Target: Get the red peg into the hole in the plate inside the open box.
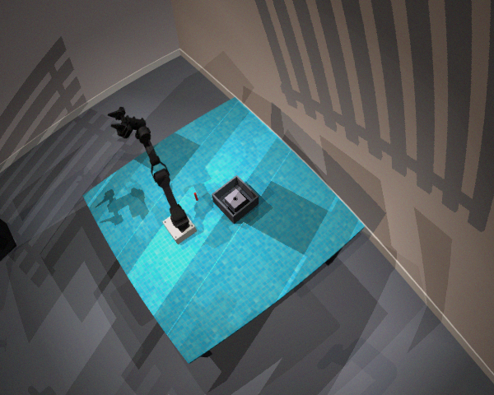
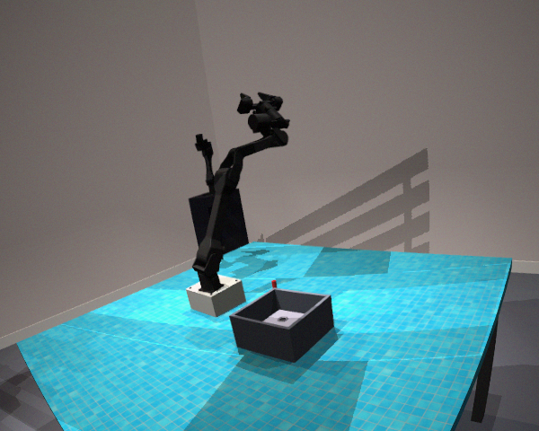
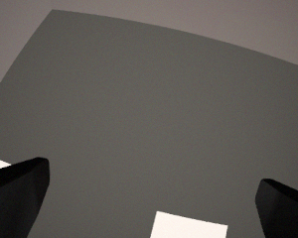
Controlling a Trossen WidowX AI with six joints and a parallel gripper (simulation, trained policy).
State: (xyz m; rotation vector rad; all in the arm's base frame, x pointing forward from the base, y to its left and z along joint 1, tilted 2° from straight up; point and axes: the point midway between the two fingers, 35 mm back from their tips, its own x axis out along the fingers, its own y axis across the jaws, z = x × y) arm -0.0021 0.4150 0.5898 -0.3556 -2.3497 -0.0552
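Now: the red peg 200 mm ahead of my gripper tip, 300 mm to the right of it and 660 mm below it. Round my gripper tip: dark box (350 mm ahead, 480 mm to the right, 680 mm below); grey plate (350 mm ahead, 480 mm to the right, 660 mm below).
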